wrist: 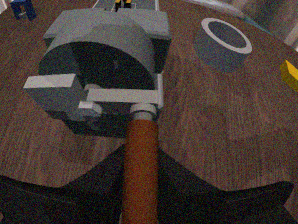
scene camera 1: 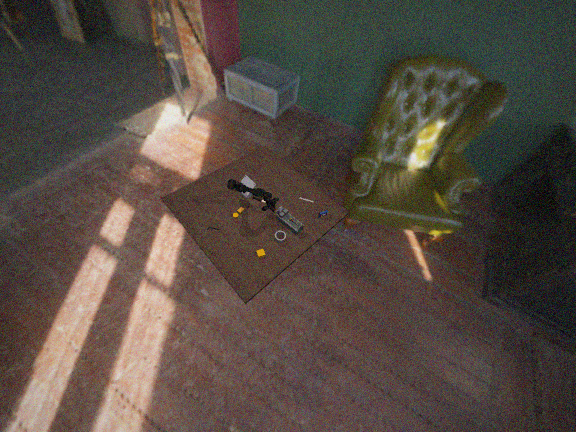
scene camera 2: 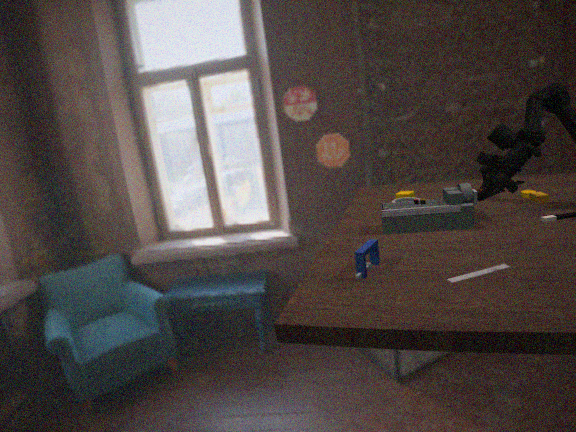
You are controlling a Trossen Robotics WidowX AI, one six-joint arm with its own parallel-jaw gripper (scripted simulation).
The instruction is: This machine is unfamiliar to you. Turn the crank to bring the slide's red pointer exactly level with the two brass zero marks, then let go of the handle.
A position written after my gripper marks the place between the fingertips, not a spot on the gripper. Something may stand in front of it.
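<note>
My own gripper (wrist: 139,151) is there for me to see. Scene camera 2 gives me a view of the gripper (scene camera 2: 477,199) too.
</note>
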